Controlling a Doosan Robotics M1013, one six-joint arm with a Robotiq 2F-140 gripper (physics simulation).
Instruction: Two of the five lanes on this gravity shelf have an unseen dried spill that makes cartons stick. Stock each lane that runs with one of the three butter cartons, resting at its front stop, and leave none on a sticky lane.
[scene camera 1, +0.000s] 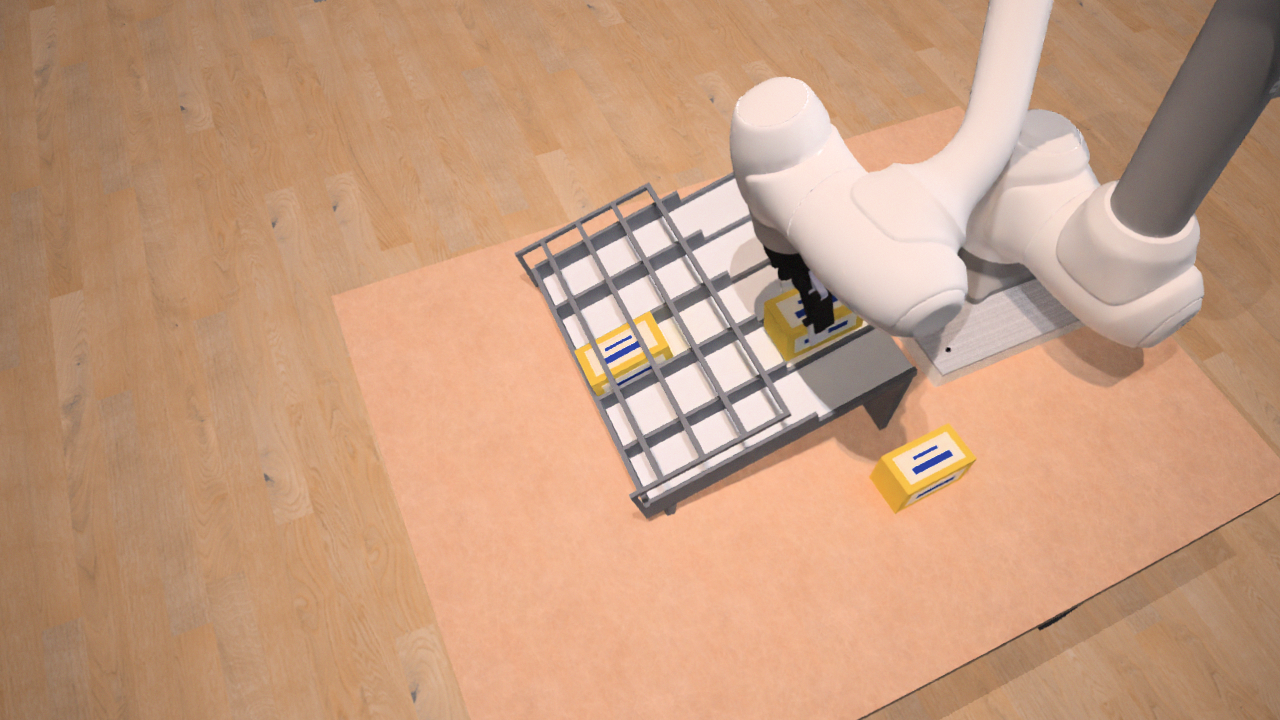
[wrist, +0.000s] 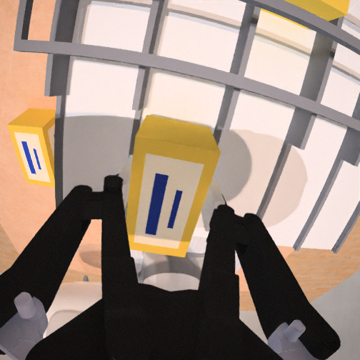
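Seen in the pictures: gripper, fingertip midpoint: (scene camera 1: 805, 320); arm's base, origin of the base link: (scene camera 1: 982, 251).
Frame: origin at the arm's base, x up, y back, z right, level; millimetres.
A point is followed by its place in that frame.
Observation:
The gravity shelf (scene camera 1: 742, 462) @[x 50, y -578, z -211 mm] (wrist: 100, 54) has five white lanes between grey dividers. My gripper (scene camera 1: 812, 308) @[x 125, y -421, z -80 mm] (wrist: 168, 174) is shut on a butter carton (scene camera 1: 780, 329) @[x 148, y -474, z -94 mm] (wrist: 172, 150) at the upper end of the second lane from the near side. Whether its underside touches the lane is hidden. A second carton (scene camera 1: 623, 345) @[x 82, y -659, z 4 mm] (wrist: 325, 7) lies at the front stop of the middle lane, under the grid, partly showing in the wrist view. A third carton (scene camera 1: 926, 461) @[x 31, y -334, z -303 mm] (wrist: 32, 155) lies on the orange surface beside the shelf's near side.
A grid of grey bars (scene camera 1: 680, 429) (wrist: 200, 72) covers the lower part of the lanes. A dark grey panel (scene camera 1: 863, 371) @[x 101, y -378, z -173 mm] sits at the near lane's upper end. The white arm (scene camera 1: 859, 214) @[x 516, y -531, z -215 mm] hangs over the shelf's upper end. A pale base plate (scene camera 1: 993, 326) @[x 4, y -81, z -138 mm] lies behind it.

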